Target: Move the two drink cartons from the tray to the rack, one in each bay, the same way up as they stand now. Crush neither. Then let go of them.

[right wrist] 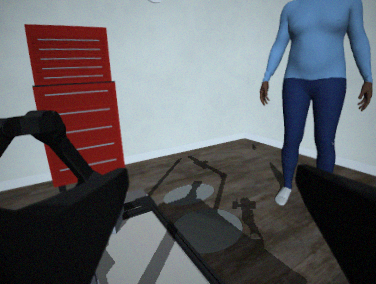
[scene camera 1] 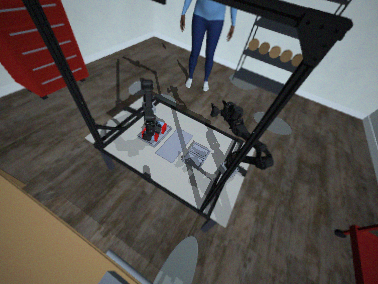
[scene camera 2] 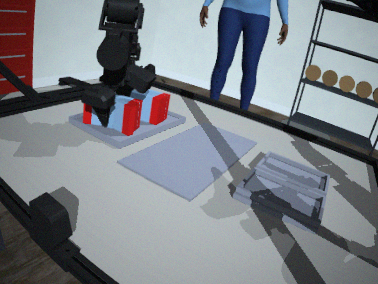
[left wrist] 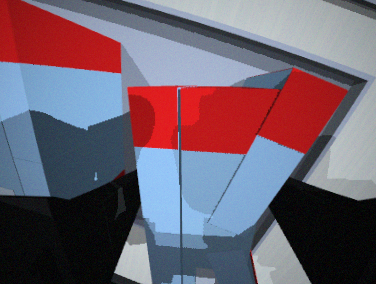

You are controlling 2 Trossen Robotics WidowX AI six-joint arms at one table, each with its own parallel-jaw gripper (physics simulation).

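Frame: origin at the left arm's base, x back, y up, z left, level; centimetres.
Seen in the pictures: left gripper, fingertip midpoint: (scene camera 2: 113, 117) (left wrist: 202, 173); right gripper, fingertip midpoint: (right wrist: 211, 174) (scene camera 1: 217, 101).
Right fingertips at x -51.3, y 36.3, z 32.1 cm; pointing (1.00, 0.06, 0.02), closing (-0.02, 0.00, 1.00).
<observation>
Offsets run from my right fingertips to a thing's top centre. "spot": to the spot under its first point. Level surfaces: height alone.
Two drink cartons, light blue with red ends, are in the grey tray @(dx +22.1, dy -40.3, dz -36.7 cm) (scene camera 1: 161, 140) (scene camera 2: 165, 124) at the table's back left. My left gripper (scene camera 1: 149, 133) (scene camera 2: 117, 110) (left wrist: 202, 173) is open and straddles one carton @(dx +18.8, dy -34.5, dz -42.3 cm) (scene camera 1: 156, 137) (scene camera 2: 131, 116) (left wrist: 215, 121), which rests in the tray. The other carton @(spot: dx +19.1, dy -35.0, dz -30.8 cm) (scene camera 1: 163, 128) (scene camera 2: 159, 108) (left wrist: 80, 93) is beside it. The grey two-bay rack @(dx -12.6, dy -39.9, dz -14.8 cm) (scene camera 1: 199, 145) (scene camera 2: 289, 180) lies toward the right and is empty. My right gripper (scene camera 1: 214, 111) (right wrist: 211, 174) is open and empty, raised beyond the table's far right edge.
A flat lavender mat @(dy -41.5 cm) (scene camera 1: 174, 146) (scene camera 2: 188, 160) lies between tray and rack. A person (scene camera 1: 207, 42) (scene camera 2: 244, 56) stands behind the table. A black shelf unit (scene camera 1: 261, 80) (scene camera 2: 306, 65) is at the back right, a red cabinet (scene camera 1: 61, 50) (right wrist: 80, 98) at the left.
</observation>
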